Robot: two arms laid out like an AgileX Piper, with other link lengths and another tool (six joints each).
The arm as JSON. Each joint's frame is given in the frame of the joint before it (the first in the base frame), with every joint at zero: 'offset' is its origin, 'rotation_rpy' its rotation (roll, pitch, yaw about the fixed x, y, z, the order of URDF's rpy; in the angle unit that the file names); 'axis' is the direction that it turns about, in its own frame. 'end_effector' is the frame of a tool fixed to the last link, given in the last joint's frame.
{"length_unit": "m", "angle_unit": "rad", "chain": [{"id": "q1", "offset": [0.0, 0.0, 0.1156], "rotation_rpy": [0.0, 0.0, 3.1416], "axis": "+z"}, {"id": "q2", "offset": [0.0, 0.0, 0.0], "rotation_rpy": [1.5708, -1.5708, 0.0], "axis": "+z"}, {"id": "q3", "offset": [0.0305, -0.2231, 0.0], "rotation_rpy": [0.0, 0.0, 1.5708], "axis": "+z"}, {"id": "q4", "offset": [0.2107, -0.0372, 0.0], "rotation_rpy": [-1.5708, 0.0, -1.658], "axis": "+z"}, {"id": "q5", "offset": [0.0, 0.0, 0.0], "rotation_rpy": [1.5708, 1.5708, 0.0], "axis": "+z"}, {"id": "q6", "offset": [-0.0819, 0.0, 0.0], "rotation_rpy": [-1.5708, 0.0, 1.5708], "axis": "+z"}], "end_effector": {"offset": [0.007, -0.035, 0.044], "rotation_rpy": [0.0, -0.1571, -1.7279]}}
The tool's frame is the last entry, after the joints.
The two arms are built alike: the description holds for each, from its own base.
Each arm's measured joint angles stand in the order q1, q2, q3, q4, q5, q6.
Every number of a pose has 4 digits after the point. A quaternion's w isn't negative.
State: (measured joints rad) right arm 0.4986 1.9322 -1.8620 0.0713 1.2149 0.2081; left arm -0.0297 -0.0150 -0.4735 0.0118 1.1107 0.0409
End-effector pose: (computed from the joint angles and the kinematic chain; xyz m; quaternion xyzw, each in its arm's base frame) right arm 0.3135 0.2171 0.2263 0.5405 0.8208 0.1368 0.1247; left arm 0.0585 0.0342 0.2179 0.6109 0.6095 0.2810 0.4199
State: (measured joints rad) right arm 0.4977 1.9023 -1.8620 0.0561 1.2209 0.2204; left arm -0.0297 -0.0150 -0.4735 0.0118 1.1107 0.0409
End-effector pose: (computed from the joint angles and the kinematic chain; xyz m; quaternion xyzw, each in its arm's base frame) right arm 0.3113 0.2134 0.2368 0.5439 0.8156 0.1436 0.1355; left arm 0.0585 0.0342 0.2179 0.6109 0.6095 0.2810 0.4199
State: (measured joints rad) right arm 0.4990 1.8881 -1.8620 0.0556 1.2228 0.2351; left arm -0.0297 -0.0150 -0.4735 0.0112 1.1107 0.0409
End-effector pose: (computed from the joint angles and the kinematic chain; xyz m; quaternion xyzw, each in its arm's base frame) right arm 0.3098 0.2129 0.2421 0.5489 0.8111 0.1490 0.1367; left arm 0.0585 0.0342 0.2179 0.6109 0.6095 0.2808 0.4201
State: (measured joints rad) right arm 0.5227 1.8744 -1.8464 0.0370 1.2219 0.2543; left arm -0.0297 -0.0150 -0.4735 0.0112 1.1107 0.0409
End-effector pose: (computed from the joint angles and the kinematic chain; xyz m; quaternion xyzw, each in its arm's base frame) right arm 0.3039 0.2170 0.2425 0.5459 0.8129 0.1461 0.1407; left arm 0.0585 0.0342 0.2179 0.6109 0.6095 0.2808 0.4201
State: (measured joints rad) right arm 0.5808 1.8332 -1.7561 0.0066 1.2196 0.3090; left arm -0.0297 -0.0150 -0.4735 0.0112 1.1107 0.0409
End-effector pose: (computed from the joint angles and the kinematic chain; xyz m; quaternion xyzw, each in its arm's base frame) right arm 0.2842 0.2248 0.2326 0.5434 0.8193 0.1232 0.1348; left arm 0.0585 0.0342 0.2179 0.6109 0.6095 0.2808 0.4201
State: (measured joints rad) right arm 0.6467 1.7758 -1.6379 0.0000 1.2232 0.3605; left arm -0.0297 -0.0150 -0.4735 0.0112 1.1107 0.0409
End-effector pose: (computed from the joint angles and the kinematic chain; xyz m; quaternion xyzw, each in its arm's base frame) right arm 0.2563 0.2314 0.2208 0.5377 0.8293 0.0965 0.1176; left arm 0.0585 0.0342 0.2179 0.6109 0.6095 0.2808 0.4201
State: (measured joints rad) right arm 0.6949 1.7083 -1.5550 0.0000 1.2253 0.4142; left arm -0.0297 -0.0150 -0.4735 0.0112 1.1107 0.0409
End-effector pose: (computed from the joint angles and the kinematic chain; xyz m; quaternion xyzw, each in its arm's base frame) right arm 0.2341 0.2332 0.2216 0.5402 0.8297 0.0905 0.1078; left arm 0.0585 0.0342 0.2179 0.6109 0.6095 0.2808 0.4201
